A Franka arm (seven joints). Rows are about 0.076 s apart.
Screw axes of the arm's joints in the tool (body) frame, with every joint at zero. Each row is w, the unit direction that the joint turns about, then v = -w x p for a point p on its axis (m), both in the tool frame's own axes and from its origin. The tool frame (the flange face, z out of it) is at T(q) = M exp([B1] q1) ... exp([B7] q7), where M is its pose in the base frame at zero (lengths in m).
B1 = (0, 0, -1, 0.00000, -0.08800, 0.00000)
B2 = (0, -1, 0, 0.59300, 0.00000, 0.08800)
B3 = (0, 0, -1, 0.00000, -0.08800, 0.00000)
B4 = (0, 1, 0, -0.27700, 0.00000, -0.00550)
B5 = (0, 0, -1, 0.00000, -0.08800, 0.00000)
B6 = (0, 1, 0, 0.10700, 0.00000, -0.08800)
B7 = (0, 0, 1, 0.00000, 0.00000, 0.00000)
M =
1 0 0 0.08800
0 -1 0 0.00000
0 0 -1 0.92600
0 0 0 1
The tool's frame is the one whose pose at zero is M.
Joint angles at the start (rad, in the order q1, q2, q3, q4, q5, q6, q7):
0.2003, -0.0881, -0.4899, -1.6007, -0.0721, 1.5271, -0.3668
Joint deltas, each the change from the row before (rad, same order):
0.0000, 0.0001, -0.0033, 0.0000, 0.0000, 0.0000, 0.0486
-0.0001, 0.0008, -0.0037, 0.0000, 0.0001, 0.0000, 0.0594
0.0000, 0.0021, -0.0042, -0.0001, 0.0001, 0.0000, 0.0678
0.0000, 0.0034, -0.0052, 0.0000, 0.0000, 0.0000, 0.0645
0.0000, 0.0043, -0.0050, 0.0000, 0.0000, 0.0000, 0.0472
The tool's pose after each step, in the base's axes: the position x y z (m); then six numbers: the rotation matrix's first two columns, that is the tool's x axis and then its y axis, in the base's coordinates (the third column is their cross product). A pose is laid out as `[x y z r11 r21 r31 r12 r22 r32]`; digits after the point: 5 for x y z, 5 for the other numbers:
[0.49760 -0.17123 0.64817 0.99971 0.02345 -0.00577 0.02362 -0.99927 0.03010]
[0.49722 -0.17315 0.64772 0.99920 -0.03969 -0.00480 -0.03953 -0.99876 0.03016]
[0.49716 -0.17520 0.64663 0.99376 -0.11141 -0.00494 -0.11121 -0.99333 0.03060]
[0.49732 -0.17769 0.64497 0.98359 -0.18031 -0.00627 -0.18002 -0.98315 0.03171]
[0.49776 -0.18003 0.64292 0.97283 -0.23135 -0.00884 -0.23094 -0.97239 0.03340]

